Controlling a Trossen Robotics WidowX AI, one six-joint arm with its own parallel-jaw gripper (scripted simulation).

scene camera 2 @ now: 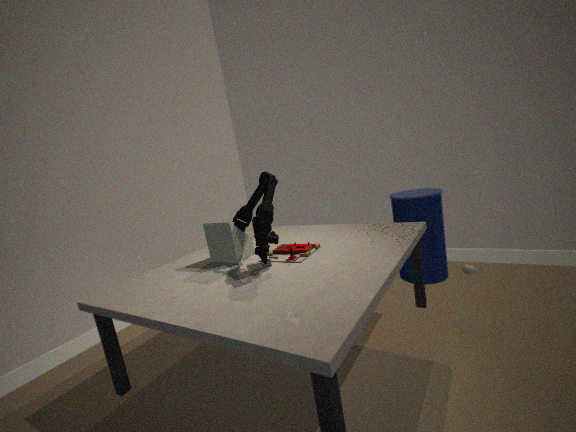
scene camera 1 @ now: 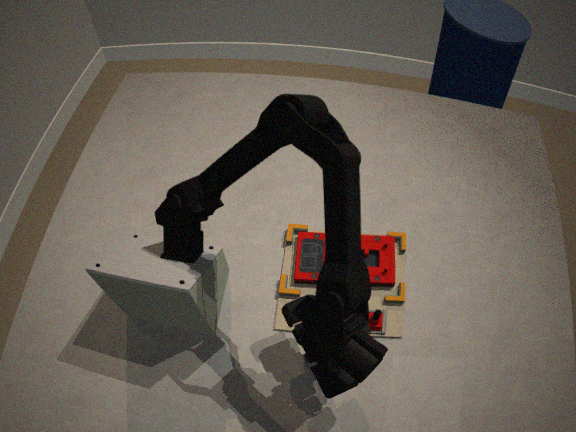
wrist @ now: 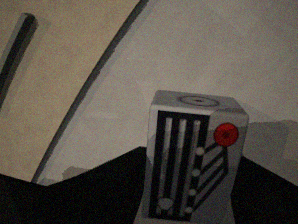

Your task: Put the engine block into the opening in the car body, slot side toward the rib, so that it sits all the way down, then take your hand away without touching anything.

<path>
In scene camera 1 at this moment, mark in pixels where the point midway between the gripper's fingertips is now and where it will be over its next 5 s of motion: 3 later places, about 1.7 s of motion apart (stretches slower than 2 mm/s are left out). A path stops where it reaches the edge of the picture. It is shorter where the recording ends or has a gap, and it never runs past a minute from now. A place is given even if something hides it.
The gripper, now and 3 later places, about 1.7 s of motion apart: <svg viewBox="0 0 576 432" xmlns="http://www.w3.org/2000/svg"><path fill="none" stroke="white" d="M318 358L324 335L364 285L368 248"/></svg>
</path>
